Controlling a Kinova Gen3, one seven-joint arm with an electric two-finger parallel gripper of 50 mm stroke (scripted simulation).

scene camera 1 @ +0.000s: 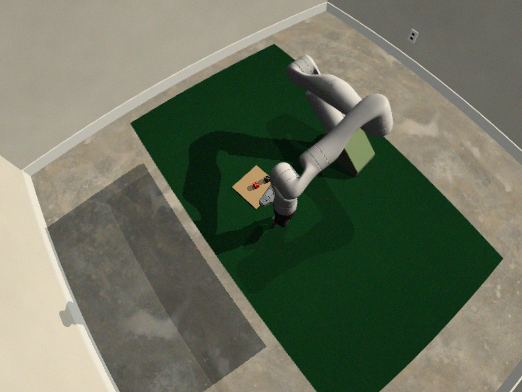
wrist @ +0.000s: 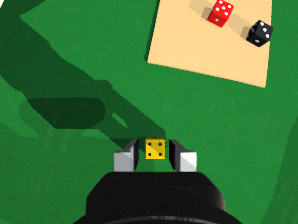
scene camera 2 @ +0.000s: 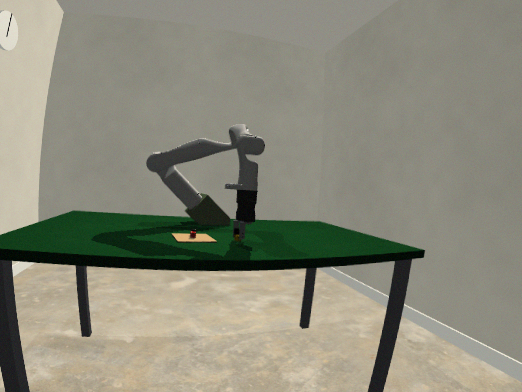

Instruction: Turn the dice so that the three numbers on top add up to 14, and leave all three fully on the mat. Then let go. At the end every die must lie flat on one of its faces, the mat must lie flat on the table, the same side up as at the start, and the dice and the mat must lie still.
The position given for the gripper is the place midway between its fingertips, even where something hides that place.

Observation:
In view: the gripper (scene camera 2: pixel 238 238) and a tan mat (scene camera 1: pixel 244 186).
The gripper shows as well in the wrist view (wrist: pixel 154 150).

